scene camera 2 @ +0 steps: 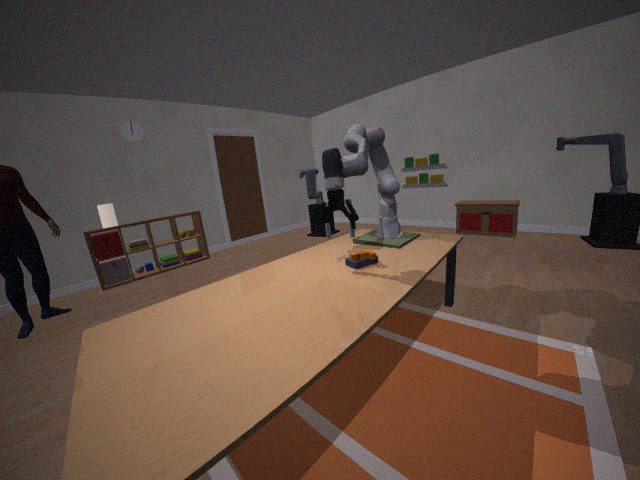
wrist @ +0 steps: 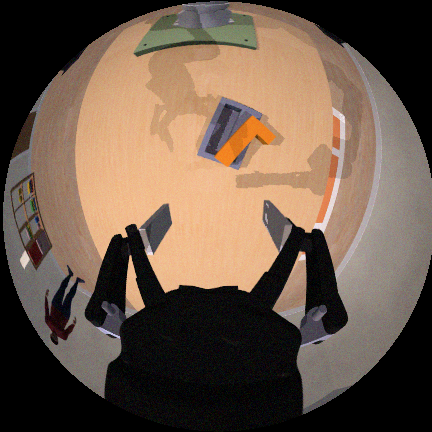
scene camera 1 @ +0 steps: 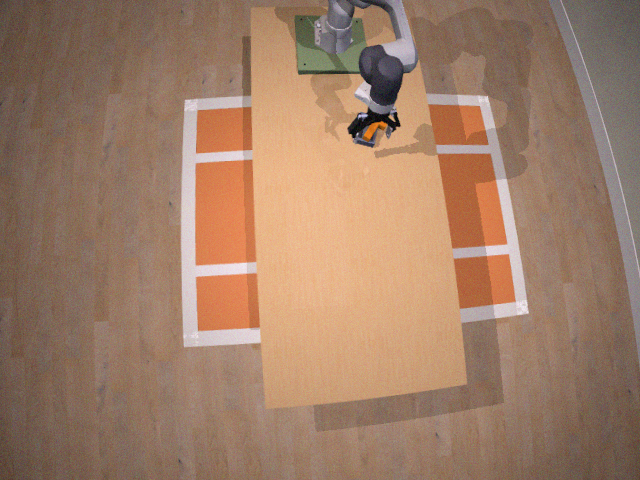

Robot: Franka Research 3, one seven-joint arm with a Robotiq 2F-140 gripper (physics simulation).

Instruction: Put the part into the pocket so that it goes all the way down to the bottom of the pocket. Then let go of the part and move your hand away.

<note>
My gripper is open, holding nothing. Also in view: an orange L-shaped part. Also in view: a pocket block.
My gripper also shows in the wrist view and in scene camera 1.
</note>
